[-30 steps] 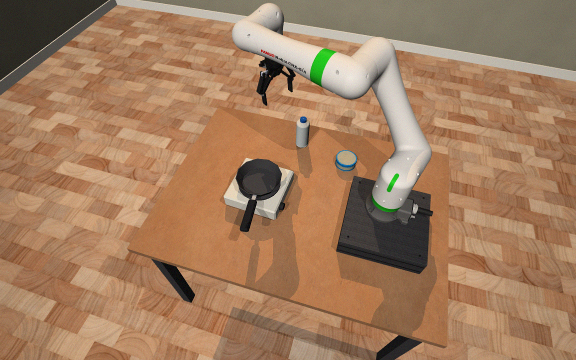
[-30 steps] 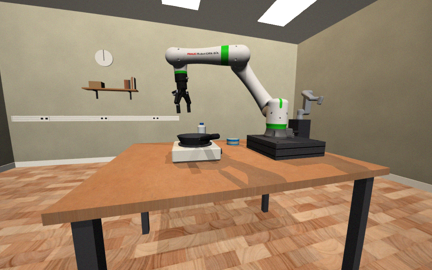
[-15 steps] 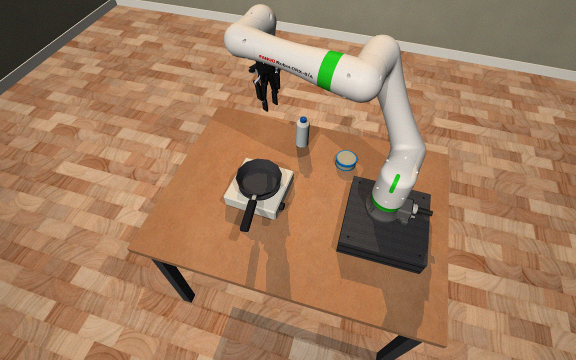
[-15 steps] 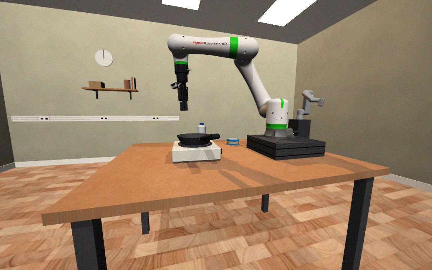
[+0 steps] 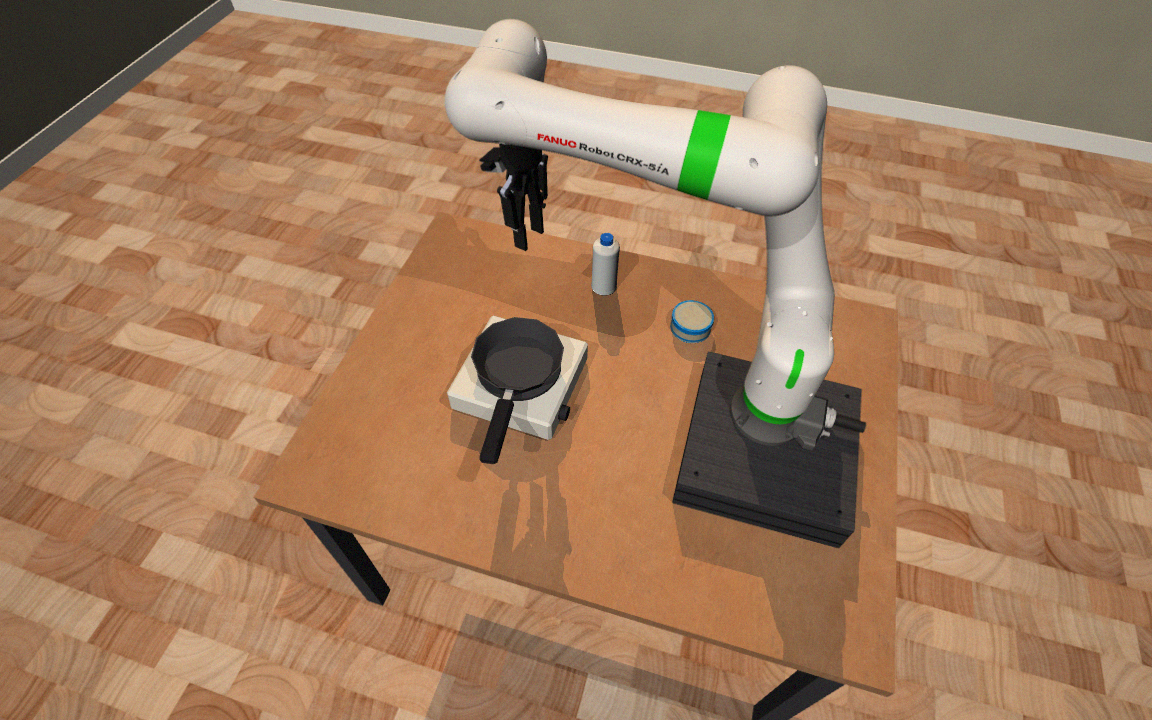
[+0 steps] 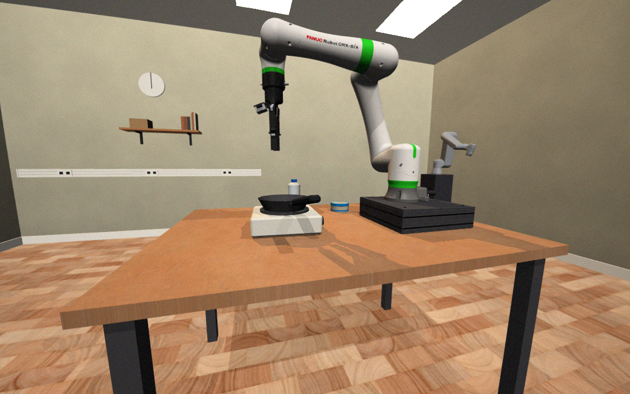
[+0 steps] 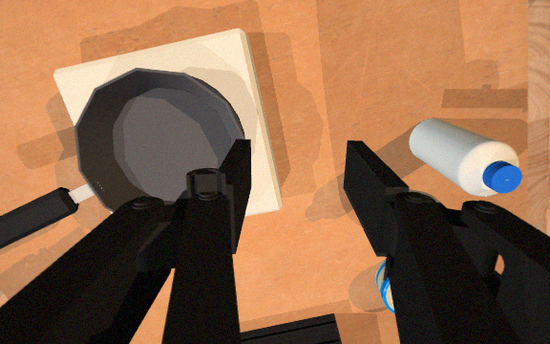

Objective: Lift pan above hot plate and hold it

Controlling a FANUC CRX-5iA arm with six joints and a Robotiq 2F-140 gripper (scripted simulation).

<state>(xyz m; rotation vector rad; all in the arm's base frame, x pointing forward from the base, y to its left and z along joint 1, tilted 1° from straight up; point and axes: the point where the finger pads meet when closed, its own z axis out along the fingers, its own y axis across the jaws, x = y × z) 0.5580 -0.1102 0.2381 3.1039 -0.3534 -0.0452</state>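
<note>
Now: hand 30 mm past the black pan, 210 mm to the right of it and 230 mm above it. From my hand the other things lie so: white hot plate (40 mm behind, 150 mm to the left, 300 mm below); then white roll (350 mm behind, 140 mm to the right, 310 mm below).
</note>
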